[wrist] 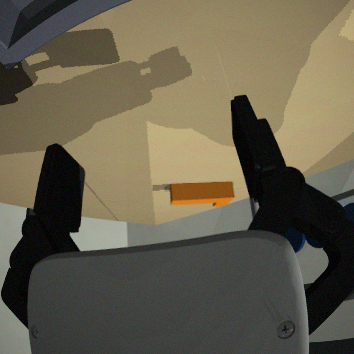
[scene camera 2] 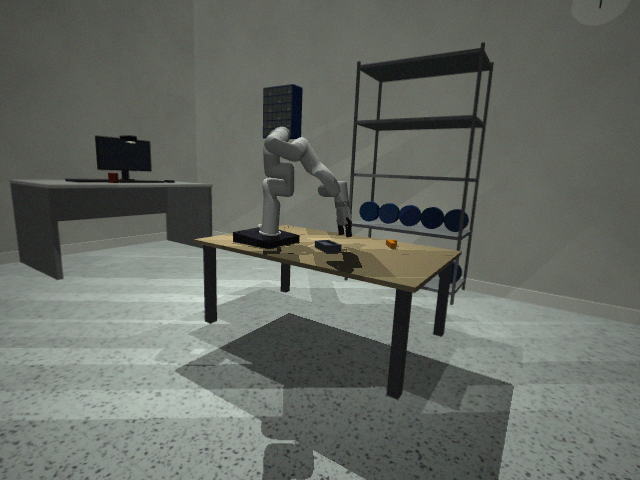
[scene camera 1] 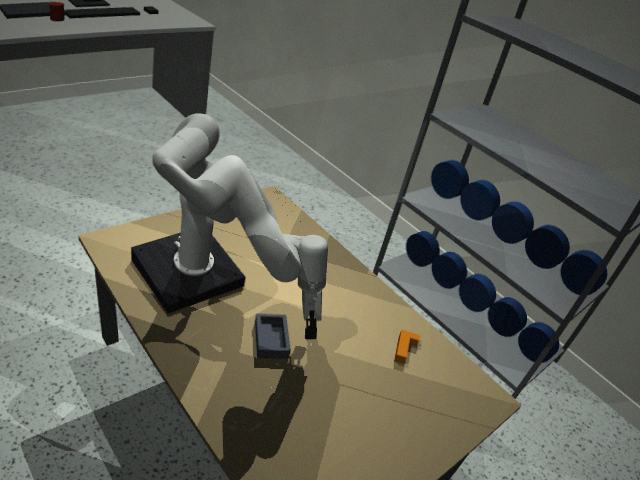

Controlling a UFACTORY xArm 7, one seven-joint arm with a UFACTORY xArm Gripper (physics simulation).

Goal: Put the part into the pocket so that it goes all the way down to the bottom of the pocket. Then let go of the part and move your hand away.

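Seen in the pictures: gripper, fingertip midpoint: (wrist: 144, 135) (scene camera 2: 345, 235) (scene camera 1: 309, 326); arm's base, link origin: (scene camera 2: 269, 233) (scene camera 1: 193, 261).
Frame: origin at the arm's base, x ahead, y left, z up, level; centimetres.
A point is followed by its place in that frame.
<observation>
The part, an orange L-shaped block (scene camera 1: 404, 347) @[y 26.5, x 65.1, z -1.7 cm] (scene camera 2: 391, 243) @[y 23.1, x 65.4, z -2.0 cm] (wrist: 202, 192) @[y 27.1, x 62.8, z -2.8 cm], lies on the table at the right in scene camera 1, well apart from the pocket. The pocket is a recess with a stepped corner in a dark blue-grey block (scene camera 1: 272, 354) @[y -5.0, x 41.1, z -2.8 cm] (scene camera 2: 330, 249) @[y -6.2, x 40.1, z -3.2 cm] (wrist: 65, 21) @[y 1.5, x 40.2, z -1.1 cm], which stands on the table in front of the arm's base. No part shows in it. My gripper (scene camera 1: 310, 331) @[y 7.1, x 43.2, z 2.3 cm] (scene camera 2: 344, 233) @[y 7.1, x 43.2, z 2.3 cm] (wrist: 144, 135) @[y 7.1, x 43.2, z 2.3 cm] is open and empty. It hangs above the table between the block and the part, nearer the block. One finger mostly hides the other in scene camera 1.
The wooden table (scene camera 1: 372, 413) @[y 2.4, x 71.8, z -4.7 cm] (scene camera 2: 392, 273) @[y -28.2, x 76.7, z -4.7 cm] carries the arm's black base plate (scene camera 1: 149, 279) @[y -15.0, x -2.6, z -1.6 cm] (scene camera 2: 248, 237) @[y -14.7, x -4.4, z -0.7 cm] at its far left. A shelf rack (scene camera 1: 417, 149) (scene camera 2: 354, 149) with blue discs stands behind the table. A grey desk (scene camera 1: 180, 72) (scene camera 2: 38, 227) stands at the back left.
</observation>
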